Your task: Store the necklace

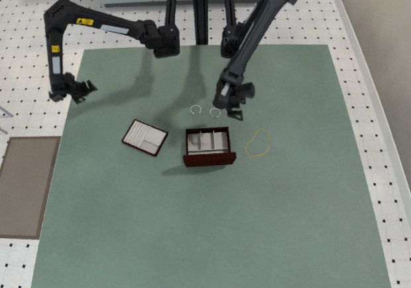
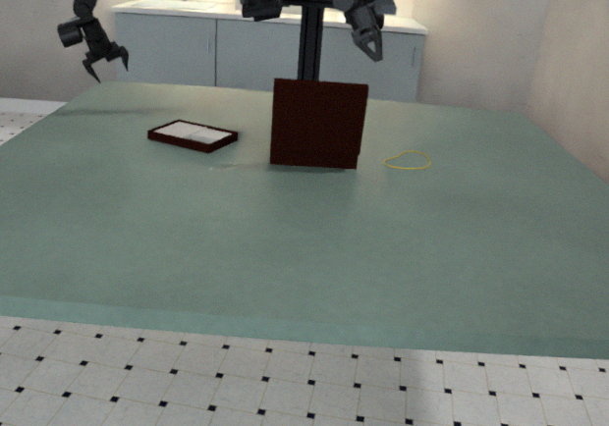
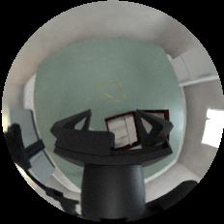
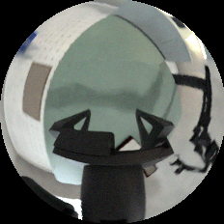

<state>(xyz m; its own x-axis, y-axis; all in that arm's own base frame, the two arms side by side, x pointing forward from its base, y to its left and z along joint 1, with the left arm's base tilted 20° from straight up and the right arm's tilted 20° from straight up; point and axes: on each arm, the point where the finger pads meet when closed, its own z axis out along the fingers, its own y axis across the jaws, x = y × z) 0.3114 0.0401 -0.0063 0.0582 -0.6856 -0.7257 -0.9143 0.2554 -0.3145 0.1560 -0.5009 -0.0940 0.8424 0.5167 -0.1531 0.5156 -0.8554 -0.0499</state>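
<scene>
Now: right hand 32 cm to the right of the shallow tray, 20 cm short of it and 12 cm above it. Round my right hand: bangle 71 cm to the left, 12 cm below, 2 cm ahead; then jewelry box 68 cm to the left, 26 cm ahead, 1 cm below.
</scene>
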